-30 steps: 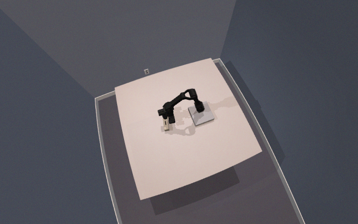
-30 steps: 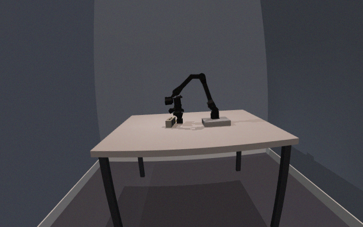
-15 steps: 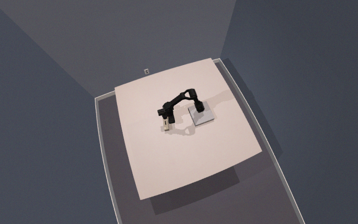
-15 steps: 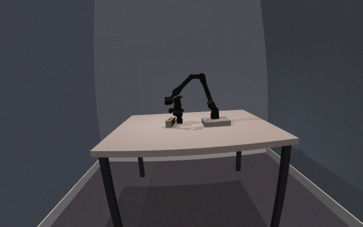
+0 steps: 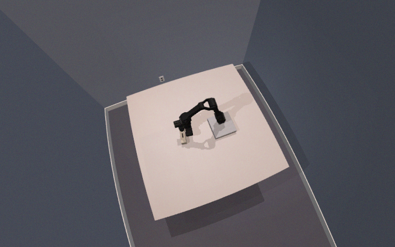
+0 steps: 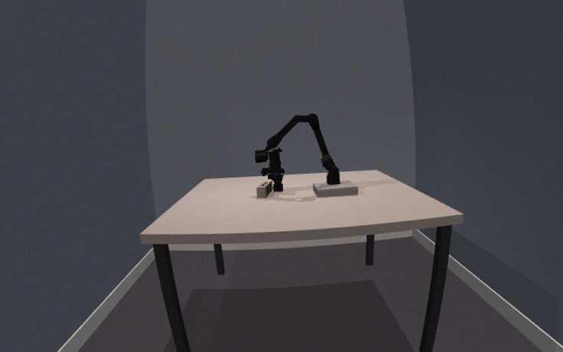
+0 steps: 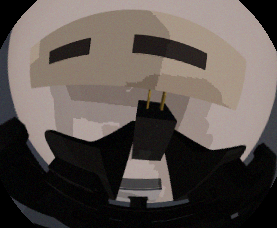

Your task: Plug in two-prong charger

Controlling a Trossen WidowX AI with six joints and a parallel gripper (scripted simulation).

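Right now the black two-prong charger is 2 cm ahead of my gripper tip and 1 cm above it.
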